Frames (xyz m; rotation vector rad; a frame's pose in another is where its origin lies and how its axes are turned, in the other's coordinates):
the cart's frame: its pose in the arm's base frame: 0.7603 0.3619 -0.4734 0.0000 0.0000 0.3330
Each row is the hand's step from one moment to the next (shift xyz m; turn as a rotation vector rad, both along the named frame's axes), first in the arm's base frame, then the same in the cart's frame.
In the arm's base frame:
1: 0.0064 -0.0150 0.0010 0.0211 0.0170 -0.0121
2: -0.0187 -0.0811 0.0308 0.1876 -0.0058 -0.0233
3: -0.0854 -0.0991 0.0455 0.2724 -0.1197 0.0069
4: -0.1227 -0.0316 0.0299 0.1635 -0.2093 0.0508
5: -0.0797 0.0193 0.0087 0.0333 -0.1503 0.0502
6: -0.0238 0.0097 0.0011 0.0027 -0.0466 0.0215
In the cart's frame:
1: 0.0011 -0.0163 0.0010 0.0255 0.0092 -0.0121
2: -0.0442 -0.0705 0.0308 0.1754 -0.0668 -0.0233
3: -0.1131 -0.0657 0.0455 0.2183 -0.2022 0.0069
4: -0.1263 0.0102 0.0299 0.0861 -0.2512 0.0508
5: -0.0690 0.0443 0.0087 -0.0177 -0.1529 0.0502
6: -0.0193 0.0169 0.0011 -0.0127 -0.0449 0.0215

